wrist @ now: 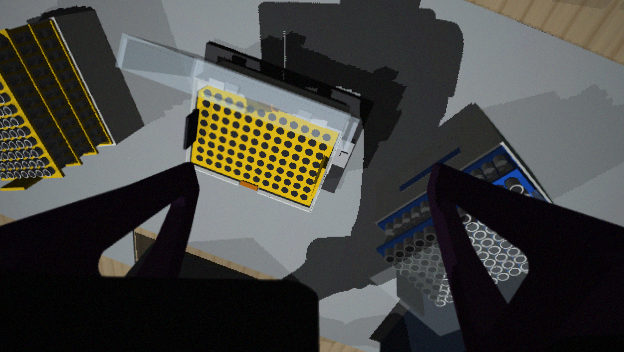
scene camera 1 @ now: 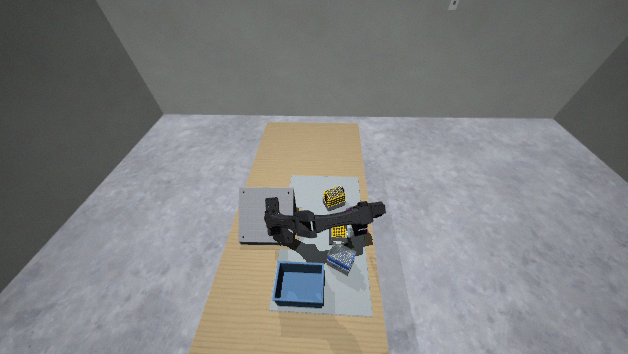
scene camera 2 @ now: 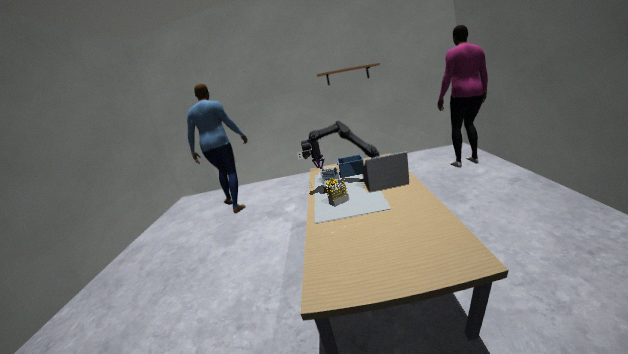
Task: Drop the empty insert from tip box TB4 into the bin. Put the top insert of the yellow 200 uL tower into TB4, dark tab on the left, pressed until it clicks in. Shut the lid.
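Observation:
TB4 [scene camera 1: 339, 241] [wrist: 310, 208] stands on the mat with its clear lid [wrist: 160, 60] open. The yellow empty insert [scene camera 1: 339, 231] [wrist: 260, 150] sits inside it, with a dark tab [wrist: 191, 129] at its left edge in the wrist view. My gripper [scene camera 1: 361, 230] [scene camera 2: 318, 164] [wrist: 313, 175] is open and empty, above the mat near TB4; in the wrist view TB4 lies between and beyond the fingertips. The yellow tower [scene camera 1: 334, 197] [scene camera 2: 336, 190] [wrist: 30, 100] stands apart, at the wrist view's left edge. The blue bin [scene camera 1: 299, 303] [scene camera 2: 351, 165] stands on the mat.
A blue tip stack [scene camera 1: 341, 258] [scene camera 2: 329, 173] [wrist: 500, 250] with a clear cover stands beside TB4, under my right finger in the wrist view. A grey plate [scene camera 1: 255, 212] [scene camera 2: 387, 172] is at the arm's base. Two people [scene camera 2: 212, 127] [scene camera 2: 466, 72] are beyond the table.

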